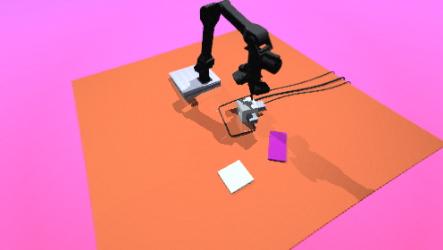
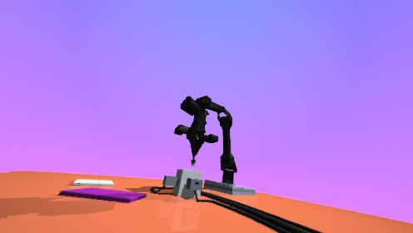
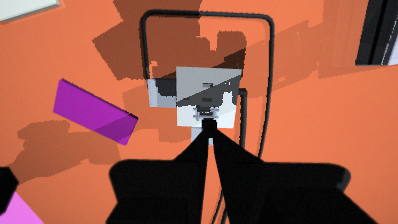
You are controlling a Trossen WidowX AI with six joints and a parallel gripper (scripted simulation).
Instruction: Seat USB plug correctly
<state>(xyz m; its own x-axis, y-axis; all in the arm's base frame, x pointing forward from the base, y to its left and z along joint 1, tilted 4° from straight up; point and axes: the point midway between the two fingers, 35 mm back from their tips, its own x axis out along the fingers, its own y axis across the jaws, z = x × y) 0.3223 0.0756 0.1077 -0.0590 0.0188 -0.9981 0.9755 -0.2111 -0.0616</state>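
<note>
Right now my gripper tip is 2 cm above the dark USB plug. Round my gripper tip: white flat slab: 24 cm to the right, 24 cm ahead, 12 cm below; then purple flat slab: 22 cm ahead, 12 cm below, 1 cm to the right.
</note>
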